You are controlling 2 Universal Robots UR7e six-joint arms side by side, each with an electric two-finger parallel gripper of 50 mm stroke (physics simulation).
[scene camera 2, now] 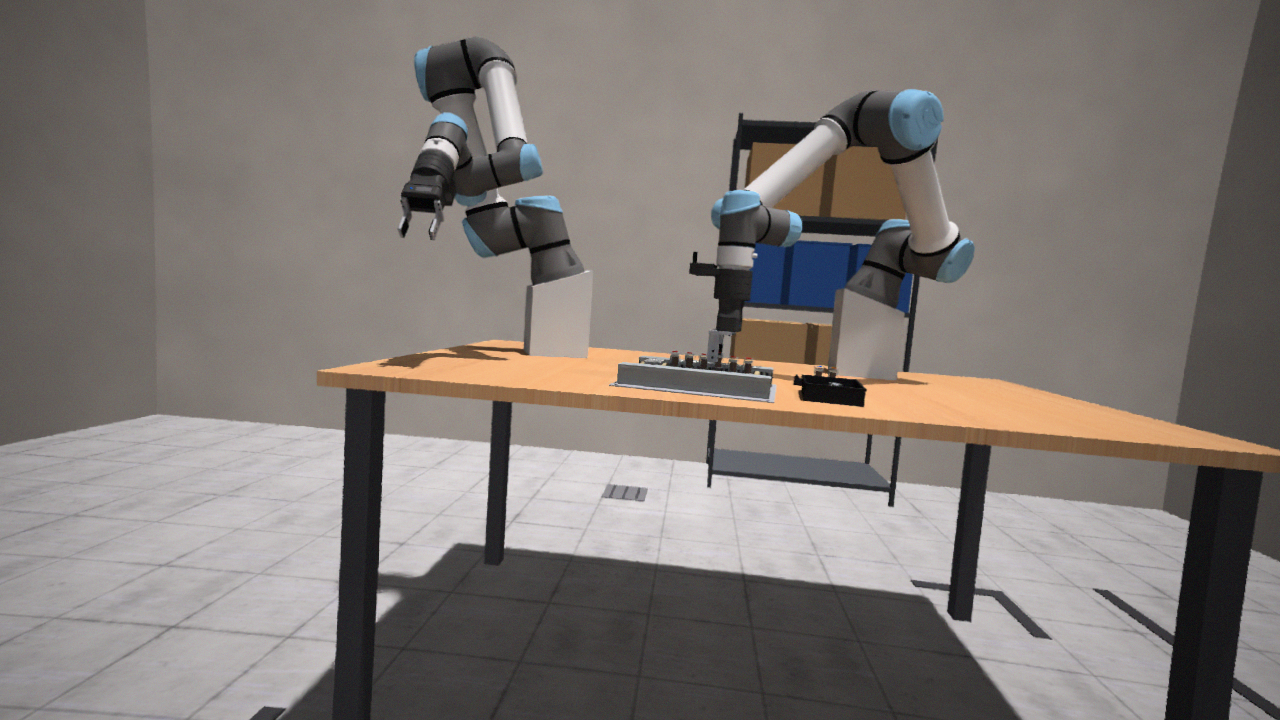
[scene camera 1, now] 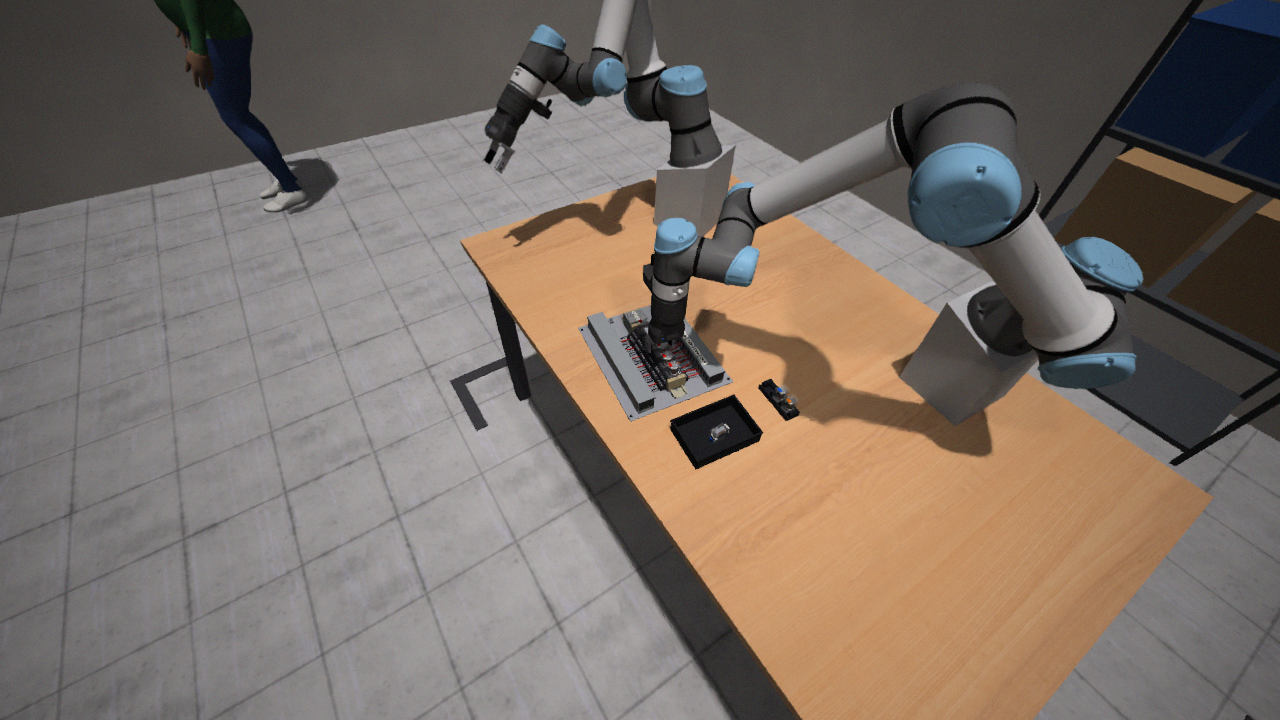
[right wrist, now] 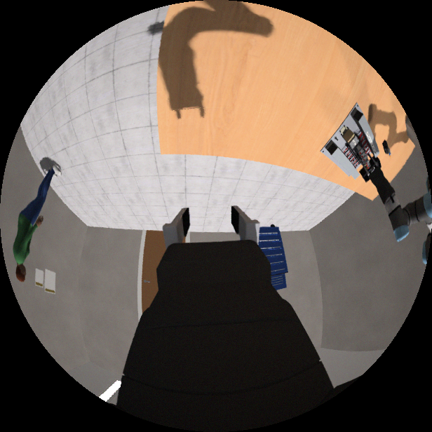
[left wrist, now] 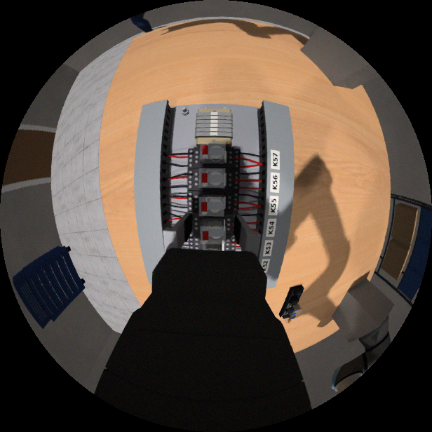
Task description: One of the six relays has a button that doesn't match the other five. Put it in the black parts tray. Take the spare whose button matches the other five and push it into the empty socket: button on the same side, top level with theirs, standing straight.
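Places are measured from the left arm's base along level axes (x right, y ahead, z up), in millimetres.
Pixels of known places: left gripper, fingertip midpoint: [scene camera 2: 714, 360] [scene camera 1: 659, 346]; right gripper, fingertip midpoint: [scene camera 2: 416, 234] [scene camera 1: 492, 166]; left arm's base, origin of the base link: [scene camera 1: 1000, 322]; right arm's base, origin of the base link: [scene camera 2: 558, 278] [scene camera 1: 696, 157].
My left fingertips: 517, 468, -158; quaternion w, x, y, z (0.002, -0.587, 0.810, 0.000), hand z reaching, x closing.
Note:
Ahead of a thing's pixels: the offset from my left fingertips to its top centre, as dx, dy, dz.
The relay panel @[+54, +80, -13] [scene camera 1: 614, 362] [scene camera 2: 694, 379] [left wrist: 150, 175] holds a row of relays. In the left wrist view, several grey relays, including the top one [left wrist: 216, 153] and the third one [left wrist: 215, 205], show red buttons on their left side. My left gripper [scene camera 1: 665, 344] [scene camera 2: 715, 356] [left wrist: 212, 222] points down, open, its fingers either side of the fourth relay [left wrist: 213, 234] with small gaps. The gripper body hides the lower sockets. A clear relay with a blue spot @[-243, +52, -26] [scene camera 1: 719, 432] lies in the black parts tray @[-234, +55, -21] [scene camera 1: 729, 457] [scene camera 2: 832, 394]. My right gripper [scene camera 1: 498, 159] [scene camera 2: 419, 230] [right wrist: 210, 215] is open and empty, high at the far side.
The black spare holder @[-270, -124, -33] [scene camera 1: 769, 390] [left wrist: 295, 295] is beside the tray, with blue and orange showing on its spares. Grey ducts flank the relay row, and the label duct [left wrist: 278, 200] is on the right in the left wrist view. A person [scene camera 1: 234, 98] stands beyond the table.

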